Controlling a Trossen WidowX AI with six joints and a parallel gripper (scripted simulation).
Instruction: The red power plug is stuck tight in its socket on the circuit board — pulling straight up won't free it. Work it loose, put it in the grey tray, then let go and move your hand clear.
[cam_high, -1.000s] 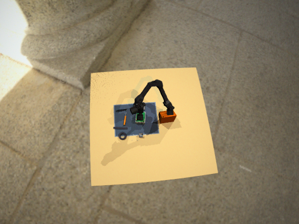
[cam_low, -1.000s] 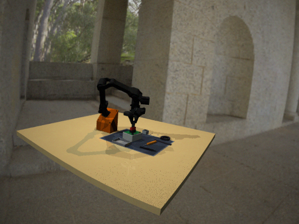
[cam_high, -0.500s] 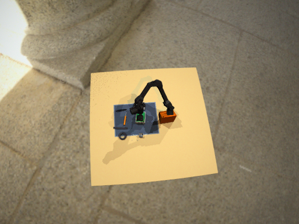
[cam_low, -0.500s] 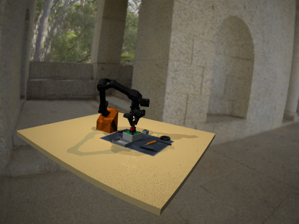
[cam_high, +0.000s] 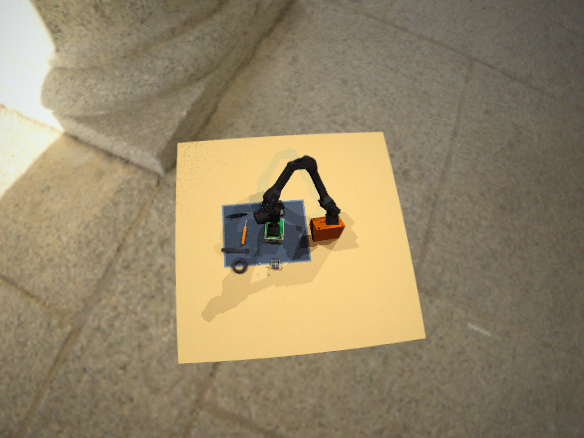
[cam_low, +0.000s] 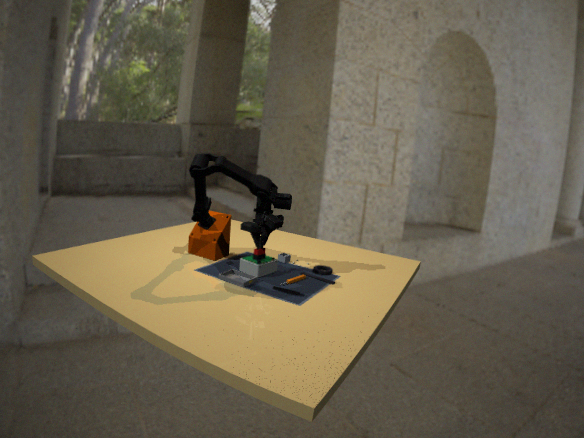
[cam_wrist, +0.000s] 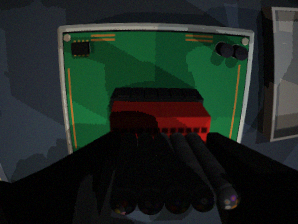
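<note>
Right now my gripper tip is 10 mm above the red power plug. Also, from my gripper tip: blue mat: 100 mm below, 50 mm ahead, 10 mm to the left; then black bar: 210 mm ahead, 110 mm to the left, 100 mm below.
</note>
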